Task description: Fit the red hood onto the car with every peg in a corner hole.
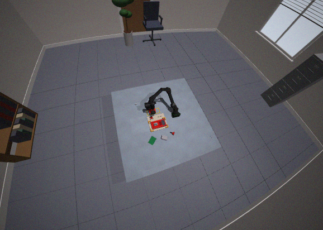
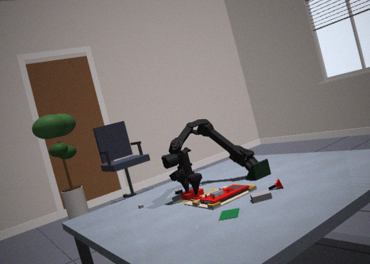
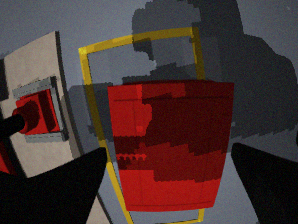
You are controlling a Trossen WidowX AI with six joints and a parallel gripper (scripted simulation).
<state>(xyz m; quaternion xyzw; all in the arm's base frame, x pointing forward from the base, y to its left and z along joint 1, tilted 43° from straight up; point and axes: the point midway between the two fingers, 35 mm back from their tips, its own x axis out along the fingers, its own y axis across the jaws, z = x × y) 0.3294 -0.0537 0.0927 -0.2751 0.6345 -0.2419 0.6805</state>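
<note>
My gripper tip is right at the red hood. The rest, counted from my gripper tip: grey nut (22 cm ahead, 15 cm to the right, 1 cm below); then green flat card (43 cm to the left, 6 cm ahead, 1 cm below); then jig (20 cm to the left, 4 cm behind).
</note>
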